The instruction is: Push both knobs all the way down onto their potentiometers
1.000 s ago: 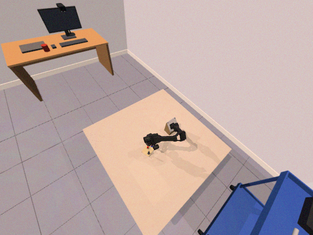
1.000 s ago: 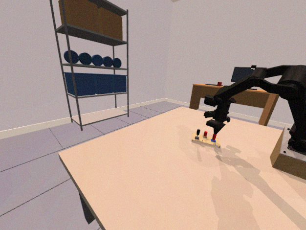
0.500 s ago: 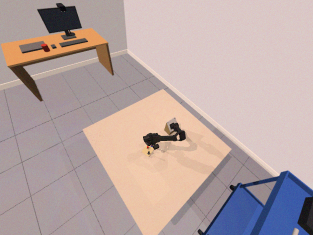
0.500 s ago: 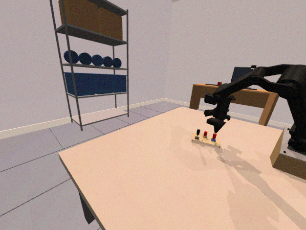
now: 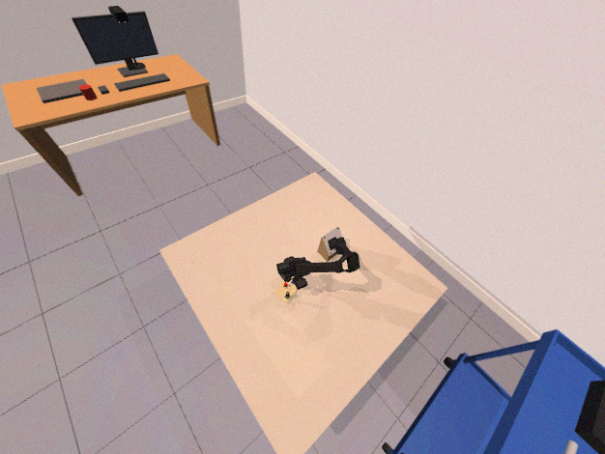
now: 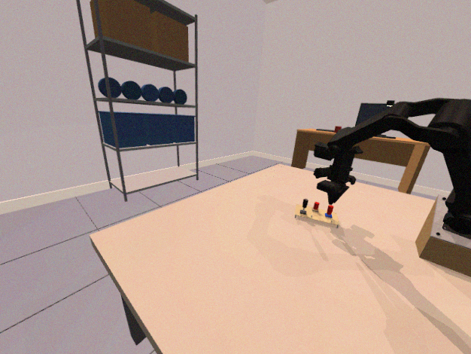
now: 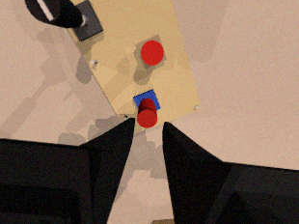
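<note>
Now: gripper tip 30 mm above the red knob. Also, from my gripper tip: dark square part: 80 mm ahead, 60 mm to the left, 30 mm below.
</note>
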